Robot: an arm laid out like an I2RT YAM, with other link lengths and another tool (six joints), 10 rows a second.
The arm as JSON. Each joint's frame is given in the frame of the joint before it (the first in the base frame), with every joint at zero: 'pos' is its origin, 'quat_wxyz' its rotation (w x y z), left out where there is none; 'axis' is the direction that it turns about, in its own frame. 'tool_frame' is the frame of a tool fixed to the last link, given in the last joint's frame.
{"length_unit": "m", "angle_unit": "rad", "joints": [
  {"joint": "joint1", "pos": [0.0, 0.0, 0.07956], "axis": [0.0, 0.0, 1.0]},
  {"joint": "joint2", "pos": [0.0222, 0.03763, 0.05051], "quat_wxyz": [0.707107, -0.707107, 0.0, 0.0], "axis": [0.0, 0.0, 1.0]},
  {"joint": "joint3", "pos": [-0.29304, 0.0, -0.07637], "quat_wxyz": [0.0, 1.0, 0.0, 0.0], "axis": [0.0, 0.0, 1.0]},
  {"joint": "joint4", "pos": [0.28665, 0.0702, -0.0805], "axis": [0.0, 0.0, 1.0]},
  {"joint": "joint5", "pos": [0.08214, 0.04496, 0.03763], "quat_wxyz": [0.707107, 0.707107, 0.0, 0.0], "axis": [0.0, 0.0, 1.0]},
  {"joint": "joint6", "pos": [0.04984, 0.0, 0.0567], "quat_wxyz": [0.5, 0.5, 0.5, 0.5], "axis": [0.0, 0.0, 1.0]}
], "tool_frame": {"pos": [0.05, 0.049, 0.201], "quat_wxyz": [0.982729, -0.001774, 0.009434, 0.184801]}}
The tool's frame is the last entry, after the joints.
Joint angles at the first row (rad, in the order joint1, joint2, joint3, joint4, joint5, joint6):
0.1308 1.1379 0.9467 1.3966 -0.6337 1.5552
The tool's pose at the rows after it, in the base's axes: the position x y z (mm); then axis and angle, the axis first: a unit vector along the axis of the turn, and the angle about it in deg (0 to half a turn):
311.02, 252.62, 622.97, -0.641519, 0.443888, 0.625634, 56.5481
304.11, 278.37, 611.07, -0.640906, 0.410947, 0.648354, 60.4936
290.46, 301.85, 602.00, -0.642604, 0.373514, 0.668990, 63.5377
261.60, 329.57, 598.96, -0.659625, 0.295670, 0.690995, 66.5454
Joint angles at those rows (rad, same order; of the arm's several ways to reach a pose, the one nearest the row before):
0.1715 1.1629 0.9647 1.4004 -0.6593 1.5539
0.2326 1.1989 0.9713 1.4169 -0.6886 1.5558
0.2976 1.2215 0.9684 1.4383 -0.7068 1.5481
0.3839 1.2520 0.9796 1.4928 -0.7365 1.5356

